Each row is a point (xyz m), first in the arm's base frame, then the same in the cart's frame.
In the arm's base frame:
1: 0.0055 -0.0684 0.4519
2: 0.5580 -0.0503 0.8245
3: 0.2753 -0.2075 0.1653
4: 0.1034 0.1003 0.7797
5: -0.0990 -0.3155 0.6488
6: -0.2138 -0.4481 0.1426
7: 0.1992 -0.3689 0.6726
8: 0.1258 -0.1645 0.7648
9: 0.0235 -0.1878 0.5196
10: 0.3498 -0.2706 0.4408
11: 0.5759 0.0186 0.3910
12: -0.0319 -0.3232 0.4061
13: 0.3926 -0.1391 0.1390
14: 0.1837 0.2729 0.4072
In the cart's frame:
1: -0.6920 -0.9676 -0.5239
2: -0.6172 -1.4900 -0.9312
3: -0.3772 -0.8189 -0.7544
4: -0.8038 -1.3322 -0.5169
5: -0.9851 -0.9151 -0.6723
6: -0.7437 -0.4407 -0.6118
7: -0.8422 -1.0403 -0.9095
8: -0.8768 -1.1839 -0.7255
9: -0.7729 -0.9553 -0.6355
10: -0.5510 -1.0068 -0.8955
11: -0.2736 -1.2402 -0.8193
12: -0.7754 -0.7759 -0.6811
13: -0.2629 -0.8939 -0.7753
14: -0.4279 -1.2114 -0.3787

